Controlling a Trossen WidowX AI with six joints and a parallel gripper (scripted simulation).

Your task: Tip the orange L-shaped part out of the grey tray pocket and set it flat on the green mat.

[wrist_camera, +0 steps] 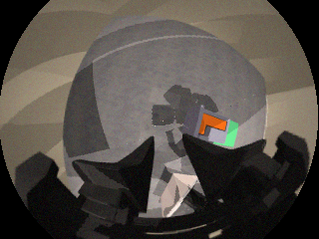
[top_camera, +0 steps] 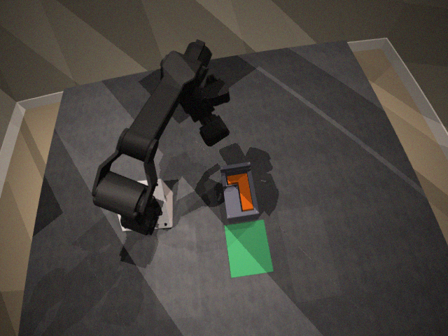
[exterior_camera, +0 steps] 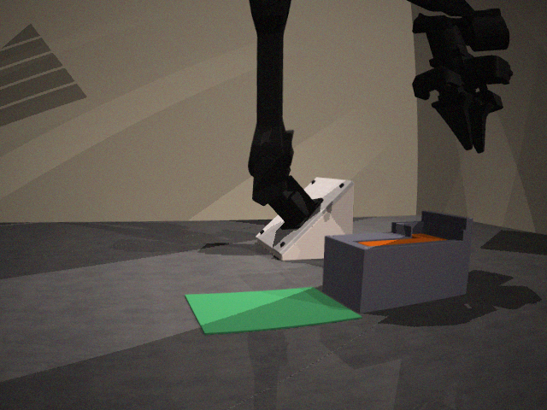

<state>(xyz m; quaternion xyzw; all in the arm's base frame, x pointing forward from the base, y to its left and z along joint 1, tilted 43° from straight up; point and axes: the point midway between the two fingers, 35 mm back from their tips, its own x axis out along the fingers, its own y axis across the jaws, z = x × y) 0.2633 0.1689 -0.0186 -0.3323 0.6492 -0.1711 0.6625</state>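
Right now my gripper tip is 2 cm short of the orange L-shaped part, 15 cm to the left of it and 12 cm above it. Round my gripper tip: green mat: 32 cm to the right, 19 cm below.
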